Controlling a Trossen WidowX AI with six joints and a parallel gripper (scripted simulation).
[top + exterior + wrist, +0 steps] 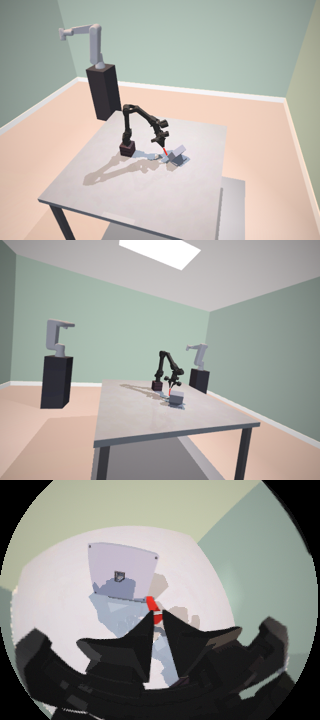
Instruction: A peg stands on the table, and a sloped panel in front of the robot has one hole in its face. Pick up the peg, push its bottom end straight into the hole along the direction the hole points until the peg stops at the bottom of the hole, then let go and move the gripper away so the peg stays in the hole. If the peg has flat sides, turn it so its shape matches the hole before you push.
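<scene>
Now: gripper tip 110 mm short of the sloped grey panel, 30 mm to the right of it and 50 mm above it. The rest, counted from my gripper tip: red peg 20 mm below.
</scene>
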